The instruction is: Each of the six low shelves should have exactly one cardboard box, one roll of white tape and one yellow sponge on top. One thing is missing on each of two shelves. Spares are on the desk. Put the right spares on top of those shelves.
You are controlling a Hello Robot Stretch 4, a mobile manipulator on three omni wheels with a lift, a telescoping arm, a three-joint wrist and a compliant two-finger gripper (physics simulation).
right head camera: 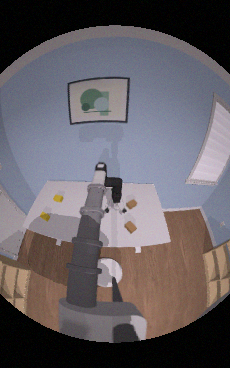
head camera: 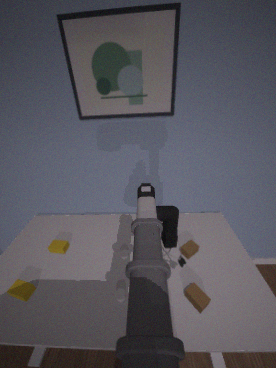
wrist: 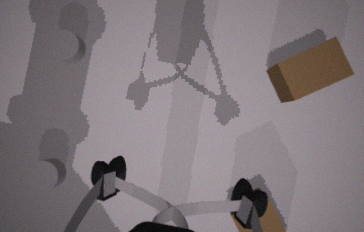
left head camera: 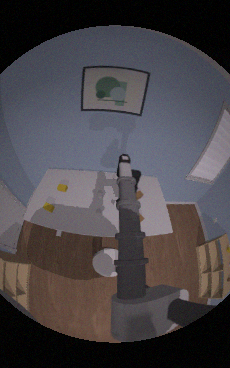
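My gripper [right head camera: 115, 210] [wrist: 179, 181] is open and empty, above the desk [head camera: 90, 320] [left head camera: 160, 220] [right head camera: 152, 230] [wrist: 250, 30]. In the wrist view, its right fingertip overlaps the nearer cardboard box [head camera: 197, 297] [right head camera: 130, 227] [wrist: 272, 220]. The farther cardboard box [head camera: 189, 249] [right head camera: 131, 204] [wrist: 312, 70] lies towards the wall. Two white tape rolls, one [wrist: 70, 46] farther and one [wrist: 52, 172] nearer, stand in the arm's shadow on the left. Two yellow sponges, one [head camera: 59, 246] [left head camera: 62, 188] [right head camera: 58, 198] farther and one [head camera: 21, 290] [left head camera: 48, 206] [right head camera: 45, 216] nearer, lie at the desk's left.
Low wooden shelves [left head camera: 202, 260] show at the right edge and others at the left edge of both side head views; their tops are largely out of sight. A round white stool [left head camera: 104, 262] [right head camera: 111, 272] stands before the desk. The wall with a picture [head camera: 125, 107] rises behind.
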